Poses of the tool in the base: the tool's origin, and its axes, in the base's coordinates. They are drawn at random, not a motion.
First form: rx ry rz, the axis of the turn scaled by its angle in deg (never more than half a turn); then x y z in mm.
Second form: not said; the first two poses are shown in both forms.
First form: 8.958, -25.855, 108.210, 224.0, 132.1, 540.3
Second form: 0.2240, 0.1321, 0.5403, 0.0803, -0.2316, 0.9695, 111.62
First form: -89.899, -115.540, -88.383, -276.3, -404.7, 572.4
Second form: -0.2763, -0.4047, 0.5724, -0.5257, -0.6757, -0.5168, 171.01
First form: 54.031, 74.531, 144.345, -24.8, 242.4, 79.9
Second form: -0.0248, 0.2424, 0.0799, 0.3156, 0.4353, 0.8431, 171.20
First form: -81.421, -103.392, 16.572, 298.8, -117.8, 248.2
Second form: 0.2988, -0.1178, 0.2482, -0.6138, -0.7795, 0.1249, 132.64
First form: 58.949, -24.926, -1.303, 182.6, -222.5, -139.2
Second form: 0.1826, -0.2225, -0.1392, 0.9209, -0.3894, -0.0204, 64.02
